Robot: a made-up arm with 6 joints.
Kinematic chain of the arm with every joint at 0, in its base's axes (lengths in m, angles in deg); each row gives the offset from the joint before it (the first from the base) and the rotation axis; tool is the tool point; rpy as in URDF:
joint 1: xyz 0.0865 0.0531 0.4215 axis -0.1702 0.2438 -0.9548
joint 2: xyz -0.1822 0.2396 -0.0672 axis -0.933 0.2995 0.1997
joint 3: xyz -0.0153 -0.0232 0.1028 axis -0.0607 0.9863 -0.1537
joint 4: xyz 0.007 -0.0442 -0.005 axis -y
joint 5: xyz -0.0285 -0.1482 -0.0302 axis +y
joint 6: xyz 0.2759 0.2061 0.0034 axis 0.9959 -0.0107 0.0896
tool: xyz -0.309 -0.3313 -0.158 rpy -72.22 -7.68 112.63
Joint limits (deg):
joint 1: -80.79..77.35
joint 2: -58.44..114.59
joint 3: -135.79..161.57
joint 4: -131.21..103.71
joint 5: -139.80..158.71
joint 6: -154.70..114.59
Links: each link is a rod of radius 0.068 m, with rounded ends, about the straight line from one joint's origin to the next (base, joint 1, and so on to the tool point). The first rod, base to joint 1, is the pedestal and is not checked.
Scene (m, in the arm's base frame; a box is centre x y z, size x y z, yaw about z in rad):
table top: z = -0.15
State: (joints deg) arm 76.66 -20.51 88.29 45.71 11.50 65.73
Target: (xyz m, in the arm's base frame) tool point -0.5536 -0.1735 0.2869
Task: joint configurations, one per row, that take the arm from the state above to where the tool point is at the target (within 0.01 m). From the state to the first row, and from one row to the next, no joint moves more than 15 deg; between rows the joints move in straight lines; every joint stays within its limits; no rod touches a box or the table.
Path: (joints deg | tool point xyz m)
1: 63.14 -22.40 89.98 44.78 13.29 65.96 | -0.0046 0.6724 0.2124
2: 49.62 -24.29 91.66 43.86 15.09 66.20 | -0.1310 0.6615 0.2517
3: 36.10 -26.18 93.35 42.93 16.88 66.43 | -0.2581 0.6171 0.2843
4: 22.59 -28.07 95.04 42.00 18.68 66.67 | -0.3765 0.5393 0.3084
5: 9.07 -29.96 96.73 41.08 20.47 66.90 | -0.4771 0.4306 0.3225
6: -4.45 -31.85 98.41 40.15 22.27 67.14 | -0.5510 0.2965 0.3266
7: -17.97 -33.74 100.10 39.22 24.06 67.37 | -0.5912 0.1446 0.3210
8: -31.49 -35.63 101.79 38.30 25.86 67.60 | -0.5928 -0.0157 0.3070
9: -45.01 -37.51 103.47 37.37 27.65 67.84 | -0.5536 -0.1735 0.2869

